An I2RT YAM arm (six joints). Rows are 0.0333 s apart.
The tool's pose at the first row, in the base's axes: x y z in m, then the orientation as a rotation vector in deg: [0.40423 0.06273 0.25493 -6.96 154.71 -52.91]
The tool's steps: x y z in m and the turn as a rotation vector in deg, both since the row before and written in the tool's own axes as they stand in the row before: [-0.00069 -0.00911 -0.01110 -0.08 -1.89 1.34]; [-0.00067 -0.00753 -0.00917 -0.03 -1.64 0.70]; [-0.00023 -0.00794 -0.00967 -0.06 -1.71 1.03]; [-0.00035 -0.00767 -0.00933 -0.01 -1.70 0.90]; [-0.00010 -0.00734 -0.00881 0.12 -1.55 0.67]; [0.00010 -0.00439 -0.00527 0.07 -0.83 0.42]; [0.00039 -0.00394 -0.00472 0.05 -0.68 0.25]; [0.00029 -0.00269 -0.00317 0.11 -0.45 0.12]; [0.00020 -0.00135 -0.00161 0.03 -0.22 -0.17]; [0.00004 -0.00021 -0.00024 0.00 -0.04 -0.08]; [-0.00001 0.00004 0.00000 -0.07 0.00 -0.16]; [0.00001 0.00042 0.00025 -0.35 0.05 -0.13]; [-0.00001 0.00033 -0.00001 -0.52 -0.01 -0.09]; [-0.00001 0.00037 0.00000 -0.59 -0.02 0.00]
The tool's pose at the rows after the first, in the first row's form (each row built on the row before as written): [0.40153 0.06215 0.26904 -5.97 152.77 -51.85]; [0.39893 0.06159 0.28062 -5.74 151.15 -51.13]; [0.39539 0.06085 0.29260 -5.11 149.42 -50.24]; [0.39170 0.06006 0.30408 -4.64 147.69 -49.47]; [0.38765 0.05913 0.31477 -4.38 146.08 -48.99]; [0.38491 0.05852 0.32103 -4.16 145.21 -48.72]; [0.38210 0.05790 0.32648 -4.10 144.51 -48.52]; [0.38014 0.05744 0.33013 -4.09 144.02 -48.50]; [0.37908 0.05721 0.33194 -4.38 143.83 -48.55]; [0.37891 0.05717 0.33221 -4.50 143.81 -48.57]; [0.37892 0.05720 0.33219 -4.73 143.87 -48.55]; [0.37907 0.05740 0.33177 -4.99 144.09 -48.18]; [0.37910 0.05767 0.33159 -5.28 144.32 -47.56]; [0.37914 0.05797 0.33138 -5.48 144.56 -46.82]
